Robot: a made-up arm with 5 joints. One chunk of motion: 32 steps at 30 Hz.
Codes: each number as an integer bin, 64 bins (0 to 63) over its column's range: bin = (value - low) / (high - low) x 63, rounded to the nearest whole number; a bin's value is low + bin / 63 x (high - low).
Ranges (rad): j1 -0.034..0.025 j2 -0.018..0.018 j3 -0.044..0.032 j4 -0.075..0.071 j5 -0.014..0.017
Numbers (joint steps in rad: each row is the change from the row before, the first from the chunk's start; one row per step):
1: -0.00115 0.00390 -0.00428 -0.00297 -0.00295
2: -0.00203 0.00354 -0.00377 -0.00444 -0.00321
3: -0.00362 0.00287 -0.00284 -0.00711 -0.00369
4: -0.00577 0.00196 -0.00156 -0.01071 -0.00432
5: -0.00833 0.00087 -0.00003 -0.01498 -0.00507
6: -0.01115 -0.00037 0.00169 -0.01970 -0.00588
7: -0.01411 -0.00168 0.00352 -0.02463 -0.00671
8: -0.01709 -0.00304 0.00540 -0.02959 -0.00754
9: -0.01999 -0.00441 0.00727 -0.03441 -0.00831
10: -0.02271 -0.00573 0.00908 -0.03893 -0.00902
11: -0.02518 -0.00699 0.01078 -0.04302 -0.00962
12: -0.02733 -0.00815 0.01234 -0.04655 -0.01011
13: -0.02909 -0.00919 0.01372 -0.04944 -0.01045
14: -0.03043 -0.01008 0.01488 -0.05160 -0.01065
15: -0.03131 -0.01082 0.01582 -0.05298 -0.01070
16: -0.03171 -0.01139 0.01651 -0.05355 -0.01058
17: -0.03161 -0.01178 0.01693 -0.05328 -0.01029
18: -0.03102 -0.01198 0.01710 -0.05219 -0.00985
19: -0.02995 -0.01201 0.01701 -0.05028 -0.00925
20: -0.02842 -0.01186 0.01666 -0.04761 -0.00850
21: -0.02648 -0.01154 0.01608 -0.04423 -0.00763
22: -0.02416 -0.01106 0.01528 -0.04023 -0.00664
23: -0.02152 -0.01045 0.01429 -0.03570 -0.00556
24: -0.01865 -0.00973 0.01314 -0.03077 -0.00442
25: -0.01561 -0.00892 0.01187 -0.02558 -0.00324
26: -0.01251 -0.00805 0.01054 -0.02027 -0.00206
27: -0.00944 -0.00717 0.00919 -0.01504 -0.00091
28: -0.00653 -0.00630 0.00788 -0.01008 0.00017
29: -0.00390 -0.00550 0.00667 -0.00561 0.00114
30: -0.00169 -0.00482 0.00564 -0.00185 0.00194
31: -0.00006 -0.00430 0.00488 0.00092 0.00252
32: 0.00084 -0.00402 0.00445 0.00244 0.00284
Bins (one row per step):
1: 35 38 33 31 22
2: 34 38 33 30 22
3: 32 37 34 29 21
4: 30 35 35 28 20
5: 27 33 36 26 18
6: 24 31 38 24 17
7: 21 29 39 22 15
8: 18 26 41 20 13
9: 15 24 43 18 12
10: 12 21 44 16 10
11: 9 19 45 14 9
12: 7 17 47 12 8
13: 5 15 48 11 7
14: 4 14 49 10 7
15: 3 13 50 10 7
16: 2 12 50 9 7
17: 3 11 51 9 8
18: 3 11 51 10 8
19: 4 10 51 11 10
20: 6 11 50 12 11
21: 8 11 50 13 13
22: 11 12 49 15 15
23: 13 13 48 17 17
24: 16 14 47 19 19
25: 20 16 46 21 22
26: 23 17 45 24 24
27: 26 19 44 26 27
28: 29 20 43 28 29
29: 32 22 42 30 31
30: 35 23 41 32 32
31: 36 24 41 33 34
32: 37 24 40 33 34

